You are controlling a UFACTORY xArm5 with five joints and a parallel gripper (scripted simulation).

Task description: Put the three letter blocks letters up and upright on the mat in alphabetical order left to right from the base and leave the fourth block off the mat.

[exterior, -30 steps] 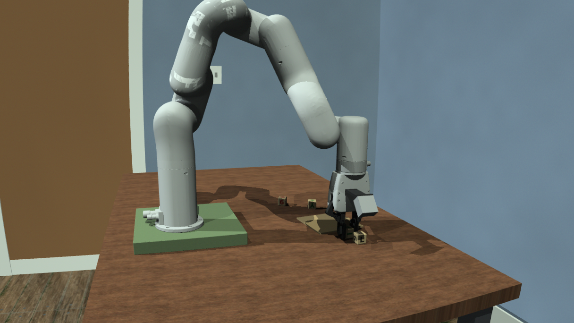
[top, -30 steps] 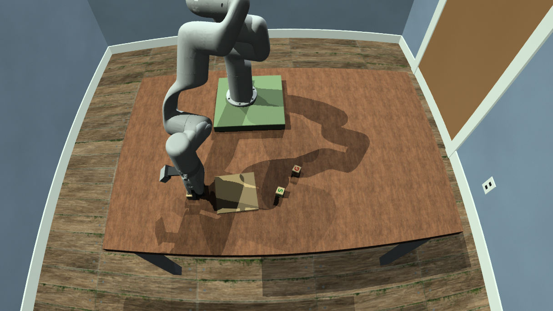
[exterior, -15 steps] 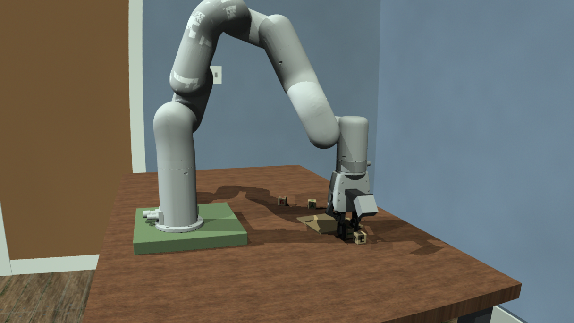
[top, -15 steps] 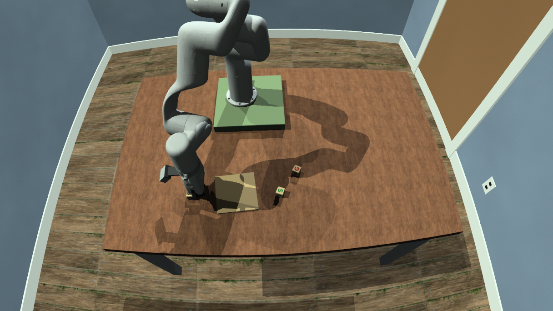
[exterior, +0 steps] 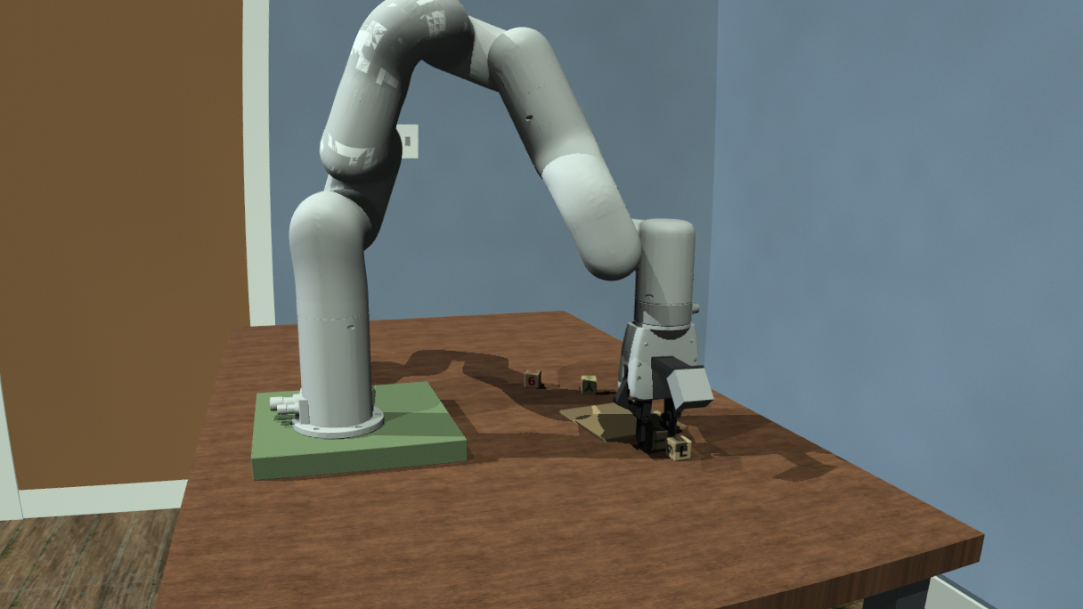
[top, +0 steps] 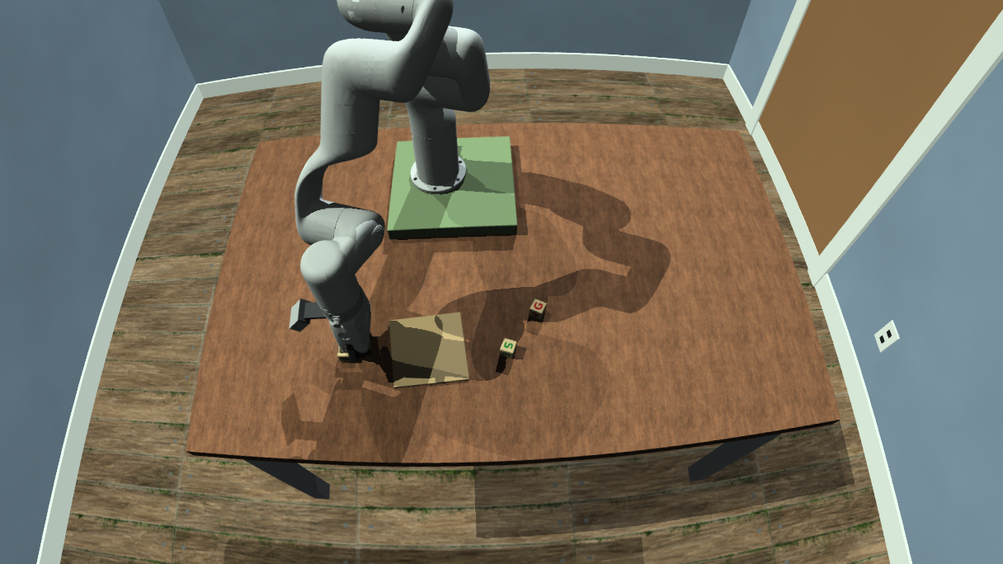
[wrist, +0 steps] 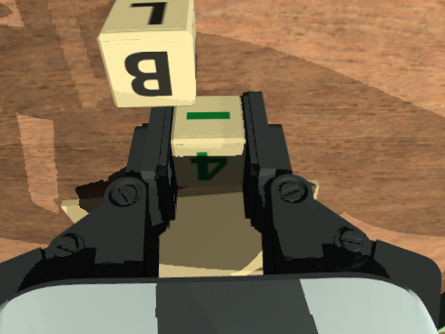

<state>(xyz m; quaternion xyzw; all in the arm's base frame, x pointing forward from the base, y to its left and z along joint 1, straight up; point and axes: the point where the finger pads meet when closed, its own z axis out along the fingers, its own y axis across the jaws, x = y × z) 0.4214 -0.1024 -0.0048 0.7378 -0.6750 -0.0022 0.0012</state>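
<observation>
My gripper is now 10 mm above the cream block. Also, from my hand: tan mat: 120 mm to the left, 20 mm below.
</observation>
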